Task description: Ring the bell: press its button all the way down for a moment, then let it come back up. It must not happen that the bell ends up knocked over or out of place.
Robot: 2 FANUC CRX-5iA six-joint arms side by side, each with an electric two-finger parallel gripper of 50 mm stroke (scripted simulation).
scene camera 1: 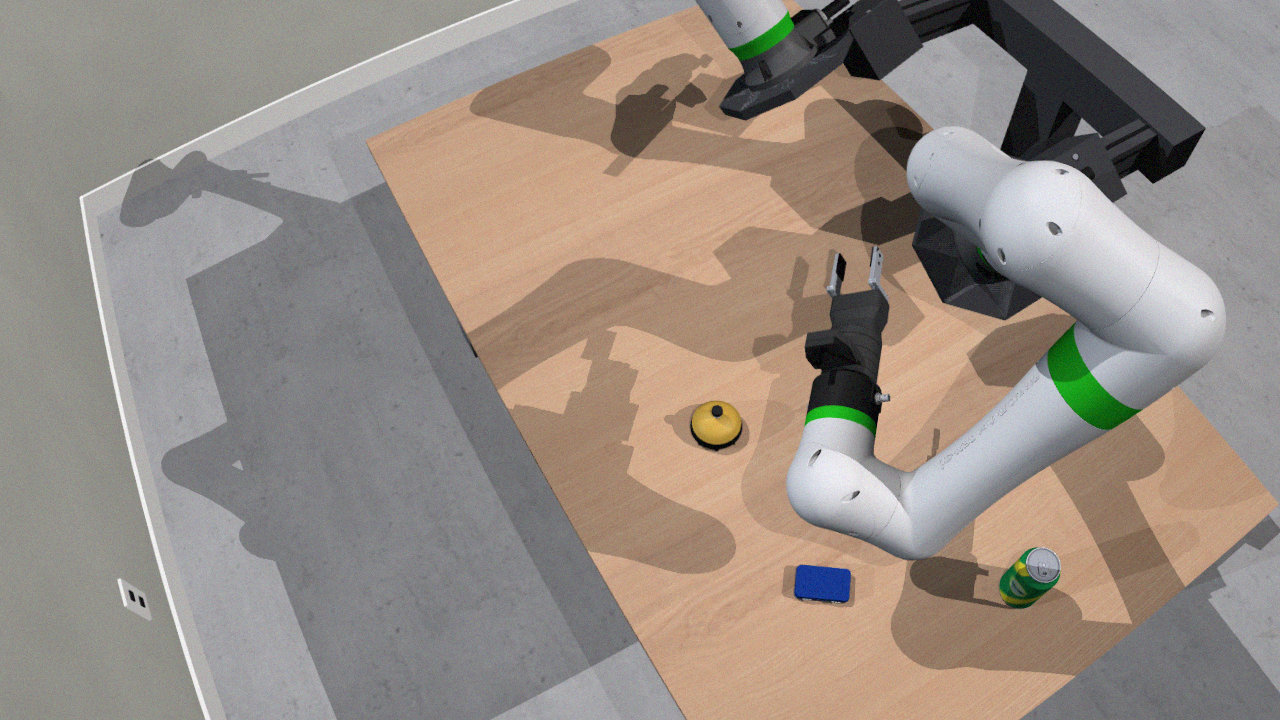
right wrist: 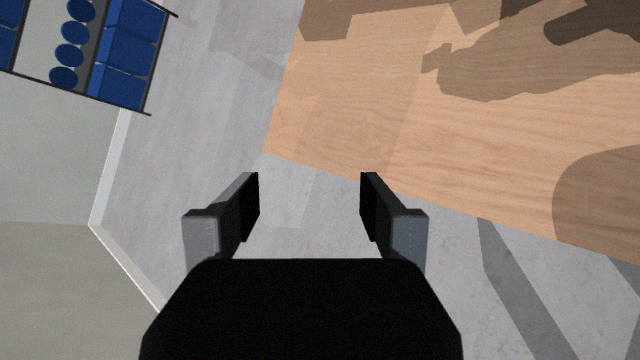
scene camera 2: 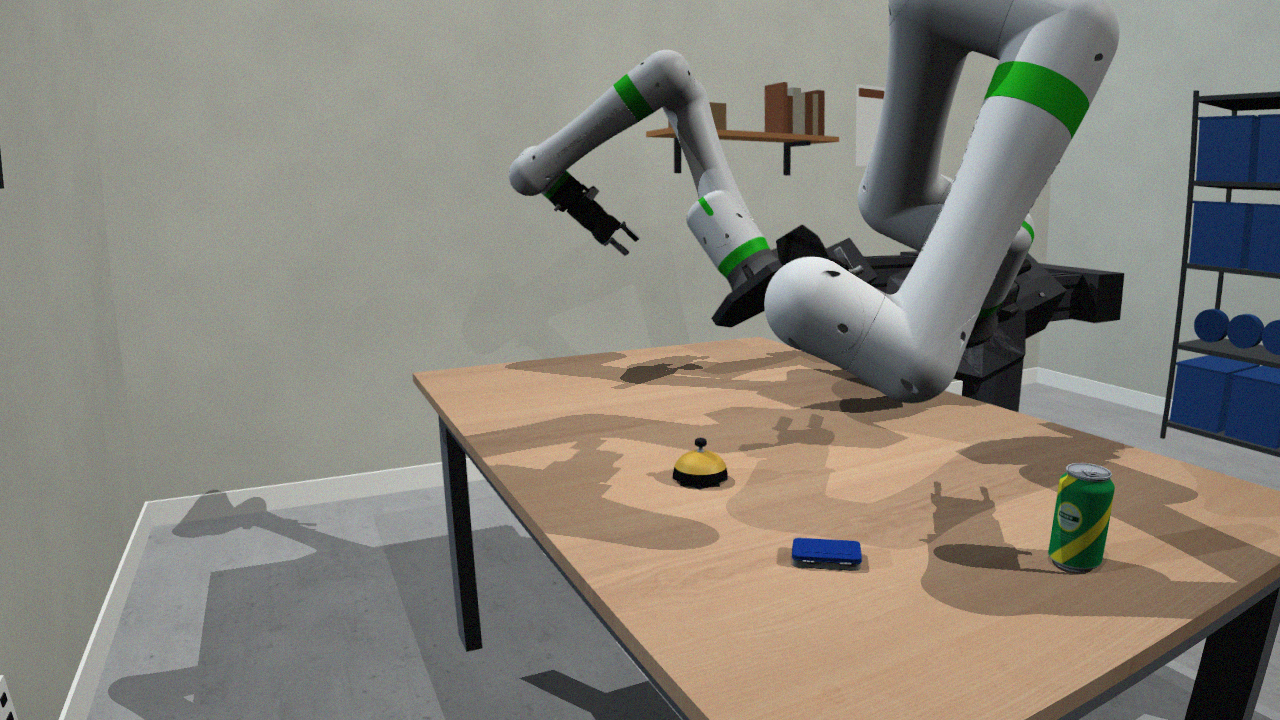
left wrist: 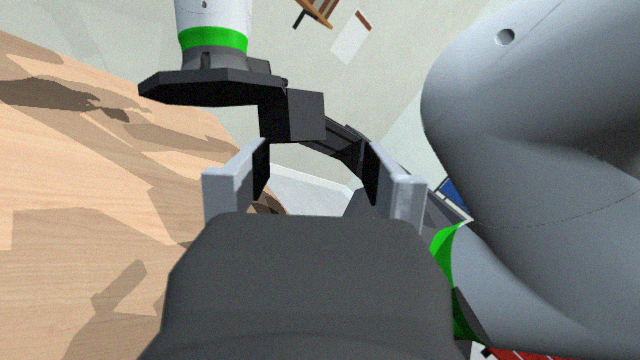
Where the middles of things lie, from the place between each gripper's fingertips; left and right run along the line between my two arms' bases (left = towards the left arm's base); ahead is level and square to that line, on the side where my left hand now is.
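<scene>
The bell (scene camera 1: 716, 433) is 21 cm ahead of my left hand (scene camera 1: 859, 254), 5 cm to the right of it and 29 cm below it. There's a blue box (scene camera 2: 806, 552) as well, and that's 25 cm ahead of my left hand, 26 cm to the left of it and 32 cm below it. Going by its middle, the box is nearer to my left hand than to my right hand.
As for my right hand (scene camera 2: 632, 246), it's 93 cm to the right of the bell, 48 cm short of it and 26 cm above it. The blue box, counted from that same right hand, is 124 cm to the left of it, 53 cm ahead of it and 29 cm below it.
</scene>
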